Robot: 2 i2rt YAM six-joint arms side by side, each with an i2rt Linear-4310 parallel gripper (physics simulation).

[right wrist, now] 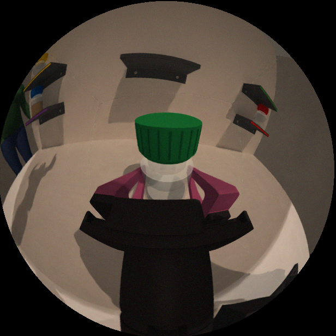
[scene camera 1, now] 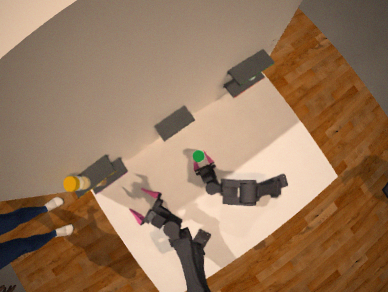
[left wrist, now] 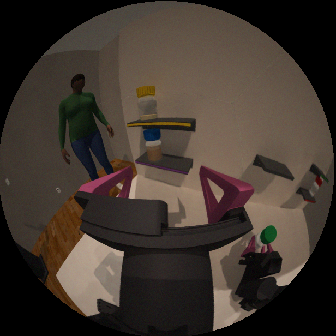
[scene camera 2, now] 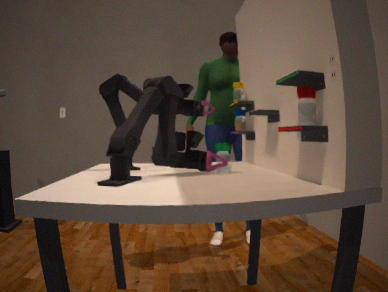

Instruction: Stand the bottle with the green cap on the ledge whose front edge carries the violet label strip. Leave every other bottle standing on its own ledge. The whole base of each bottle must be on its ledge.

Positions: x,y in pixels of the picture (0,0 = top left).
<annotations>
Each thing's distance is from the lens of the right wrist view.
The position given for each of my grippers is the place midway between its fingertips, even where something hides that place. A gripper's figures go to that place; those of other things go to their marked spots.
my right gripper (right wrist: 166,168): 13 cm
green-capped bottle (right wrist: 167,140): 6 cm
</annotations>
